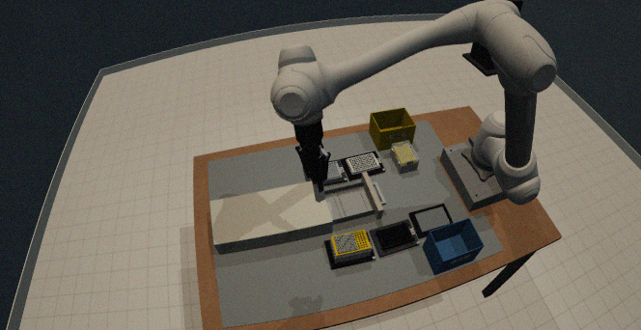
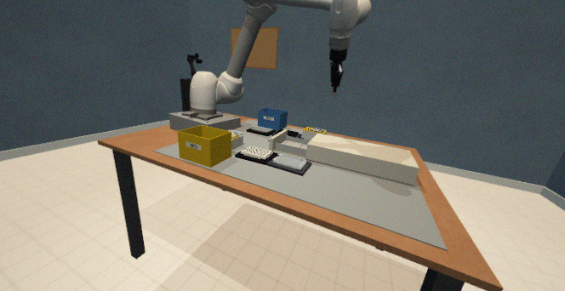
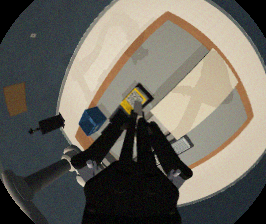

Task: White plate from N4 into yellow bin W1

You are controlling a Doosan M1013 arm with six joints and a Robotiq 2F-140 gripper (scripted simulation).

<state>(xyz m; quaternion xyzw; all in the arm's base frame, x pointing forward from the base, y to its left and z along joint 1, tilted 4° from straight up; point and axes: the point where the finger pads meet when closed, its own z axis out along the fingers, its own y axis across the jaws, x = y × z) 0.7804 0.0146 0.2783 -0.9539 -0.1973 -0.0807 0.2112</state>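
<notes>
Right now my hand is 300 mm past the white plate, 280 mm to the left of it and 300 mm above it. Round my hand: black plate: 260 mm behind, 100 mm to the left, 300 mm below; long beige box: 130 mm to the right, 280 mm below; yellow rack: 90 mm behind, 70 mm to the left, 260 mm below.
</notes>
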